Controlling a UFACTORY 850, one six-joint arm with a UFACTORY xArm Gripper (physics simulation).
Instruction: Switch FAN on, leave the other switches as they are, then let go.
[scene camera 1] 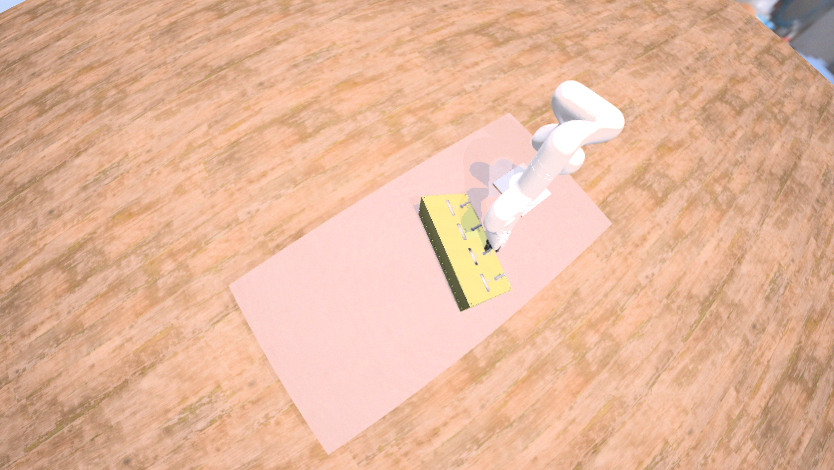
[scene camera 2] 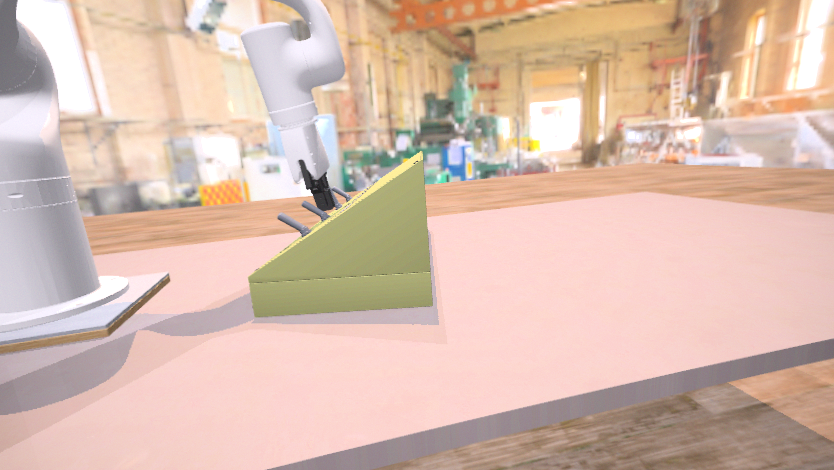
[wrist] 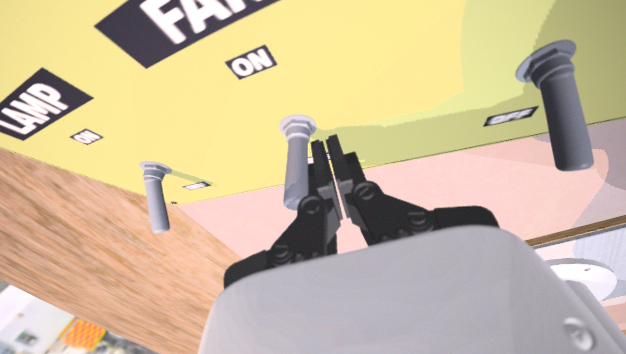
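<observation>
The yellow sloped switch box (scene camera 1: 458, 256) (scene camera 2: 373, 251) (wrist: 375, 65) carries a row of grey levers. In the wrist view the FAN label (wrist: 195, 22) is cut off by the top edge, with its ON label (wrist: 251, 62) below. The FAN lever (wrist: 296, 170) sticks out below them; its free end leans slightly left, unlike its neighbours. My gripper (scene camera 1: 489, 248) (scene camera 2: 327, 207) (wrist: 328, 156) is shut and empty. Its fingertips are close beside the FAN lever, on its right in the wrist view, and partly hide the lower label. Whether they touch the lever is unclear.
The LAMP lever (scene camera 1: 499, 276) (wrist: 158, 205) is on one side of the FAN lever. Another lever (scene camera 1: 476, 227) (scene camera 2: 315, 210) (wrist: 570, 115) is on the other side. The box stands on a pink mat (scene camera 1: 350, 303) (scene camera 2: 583, 280), near the white arm's base (scene camera 2: 52, 245).
</observation>
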